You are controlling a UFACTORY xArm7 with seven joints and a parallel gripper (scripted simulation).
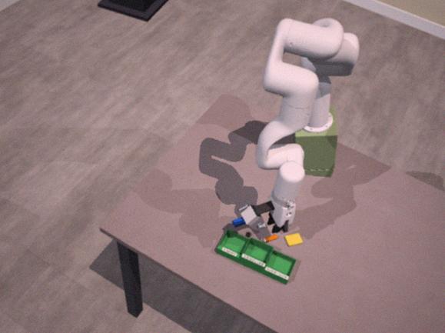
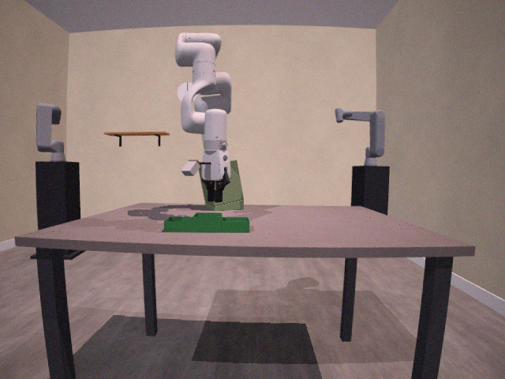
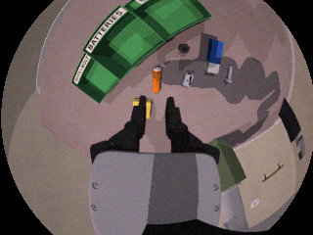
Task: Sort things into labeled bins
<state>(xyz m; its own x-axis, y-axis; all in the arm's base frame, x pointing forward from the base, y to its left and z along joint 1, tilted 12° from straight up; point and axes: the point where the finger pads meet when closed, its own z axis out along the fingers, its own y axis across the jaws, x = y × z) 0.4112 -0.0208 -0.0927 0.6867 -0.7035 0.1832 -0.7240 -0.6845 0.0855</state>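
Now: the orange thing 90 mm below my hand. The rest, counted from my hand: black round piece 20 mm ahead, 70 mm to the right, 90 mm below; yellow piece 30 mm behind, 80 mm to the left, 90 mm below; grey thing 30 mm behind, 50 mm to the right, 90 mm below.
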